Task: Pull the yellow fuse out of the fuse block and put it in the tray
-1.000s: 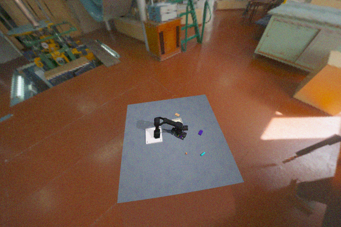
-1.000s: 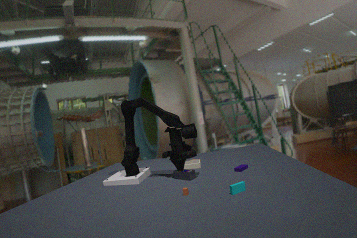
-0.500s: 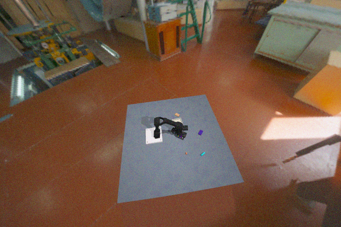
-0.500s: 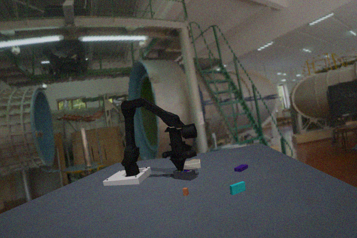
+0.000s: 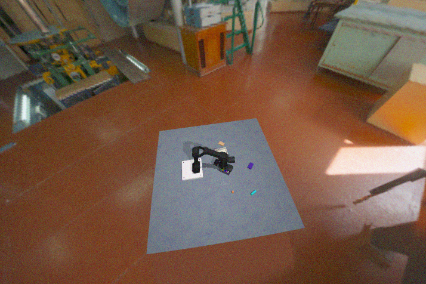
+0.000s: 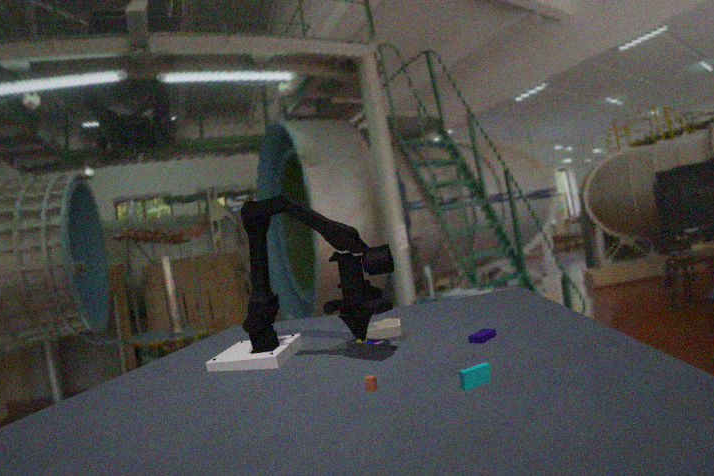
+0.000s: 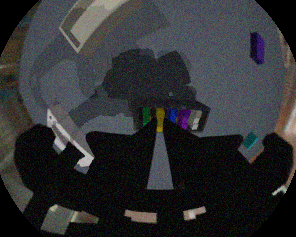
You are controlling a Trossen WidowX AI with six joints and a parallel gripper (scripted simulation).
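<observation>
Right now the green fuse is 20 mm below my gripper tip, 10 mm to the left of it and 10 mm behind it. From my gripper tip the other things lie so: yellow fuse 10 mm below; then blue fuse 20 mm below, 20 mm ahead, 10 mm to the right; then cream tray 210 mm to the left, 40 mm below, 20 mm ahead.
</observation>
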